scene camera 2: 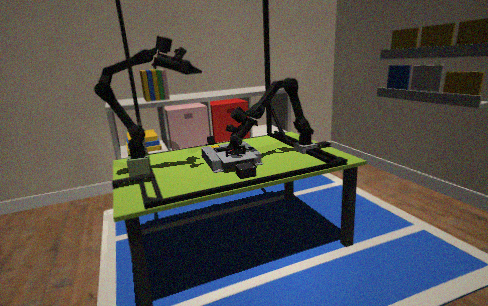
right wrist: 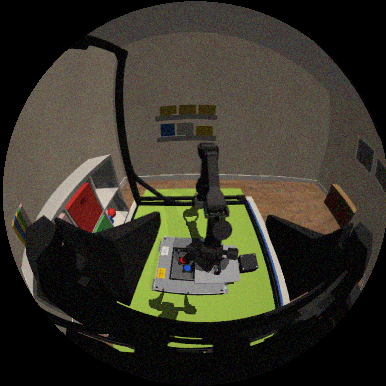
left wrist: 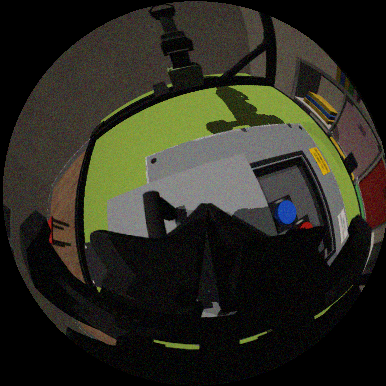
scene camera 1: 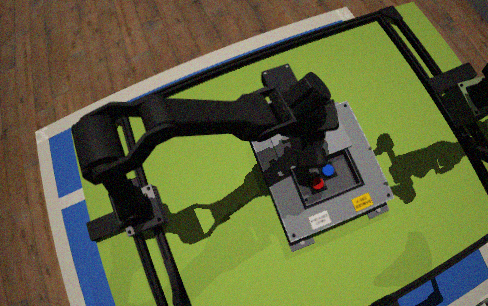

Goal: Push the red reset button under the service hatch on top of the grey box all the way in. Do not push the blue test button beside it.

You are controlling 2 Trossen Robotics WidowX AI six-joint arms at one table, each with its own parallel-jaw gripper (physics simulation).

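Observation:
The grey box (scene camera 1: 300, 227) (scene camera 2: 212, 159) (left wrist: 275, 140) (right wrist: 172, 287) has its hatch (scene camera 1: 340, 141) (left wrist: 215, 180) (right wrist: 215, 274) slid aside, baring a dark recess. In the recess stand the red button (scene camera 1: 319, 184) (left wrist: 306, 227) (right wrist: 182, 260) and, beside it, the blue button (scene camera 1: 328, 170) (left wrist: 286, 212) (right wrist: 187, 268). My left gripper (scene camera 1: 309, 176) (scene camera 2: 234, 150) (left wrist: 205, 208) is shut and empty. In scene camera 1 its tips are right by the red button and partly cover it; contact and button depth cannot be told. My right gripper (scene camera 2: 200, 71) is open and empty, high above the table.
The hatch's dark upright handle (left wrist: 154, 212) stands near my left fingers. A black block (scene camera 1: 276, 76) (scene camera 2: 246, 170) (right wrist: 248, 262) sits beside the box. Yellow (scene camera 1: 362, 201) and white (scene camera 1: 320, 220) labels mark the box top. Black rails (scene camera 1: 300, 41) edge the green table (scene camera 1: 215, 165).

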